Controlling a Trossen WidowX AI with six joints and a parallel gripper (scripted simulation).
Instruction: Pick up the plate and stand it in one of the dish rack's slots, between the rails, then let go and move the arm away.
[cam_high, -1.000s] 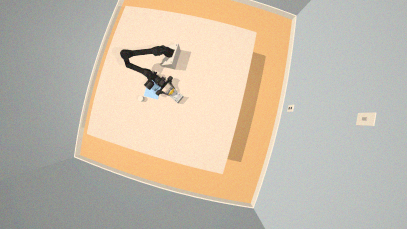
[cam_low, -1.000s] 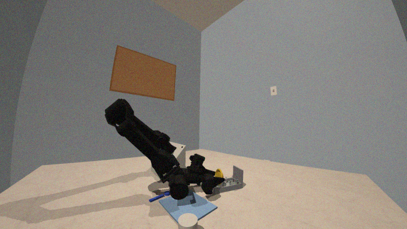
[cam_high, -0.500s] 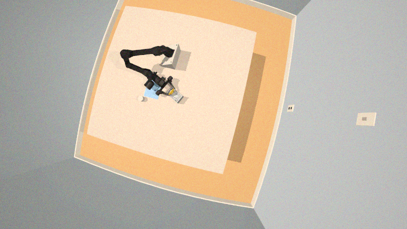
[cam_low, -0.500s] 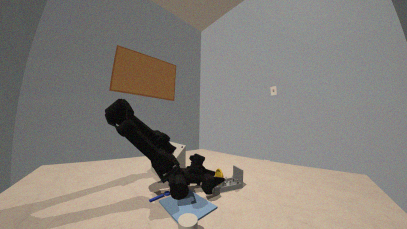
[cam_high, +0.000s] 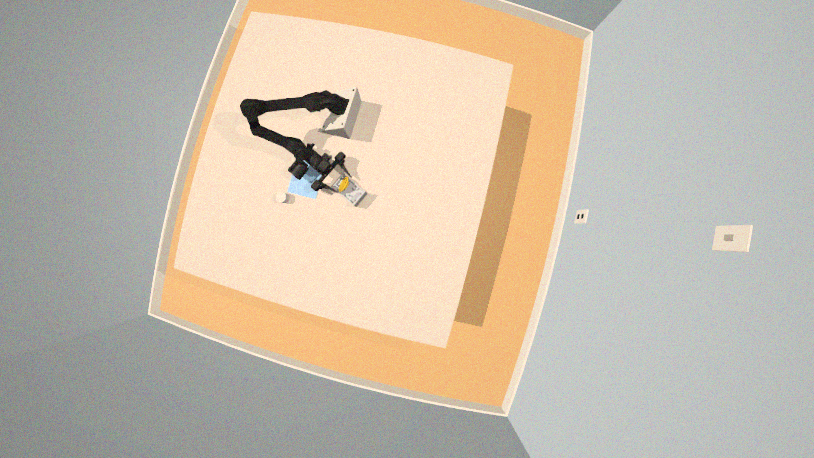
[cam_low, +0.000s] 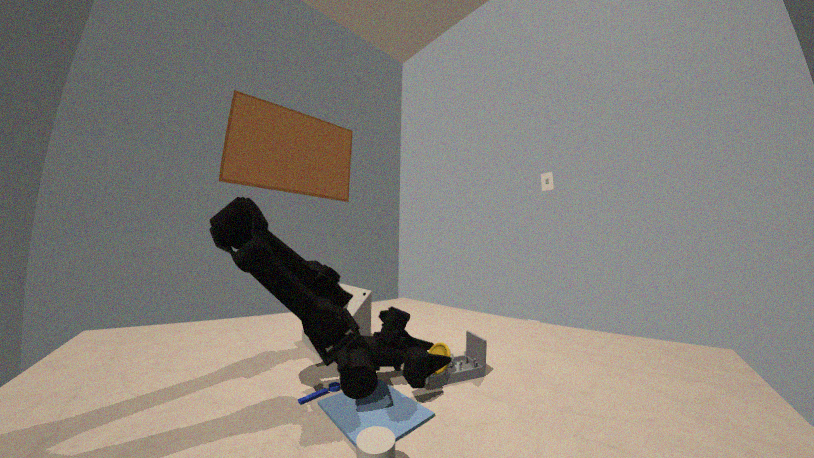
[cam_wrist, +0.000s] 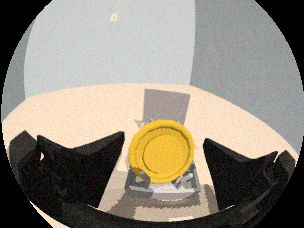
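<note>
The yellow plate lies 10 mm to the right of my gripper tip and 10 mm below it. Also, from my gripper tip: blue spoon 230 mm to the right, 70 mm behind, 50 mm below; grey dish rack 30 mm below, 20 mm to the left, 10 mm ahead; white cup 240 mm to the right, 130 mm ahead, 30 mm below.
</note>
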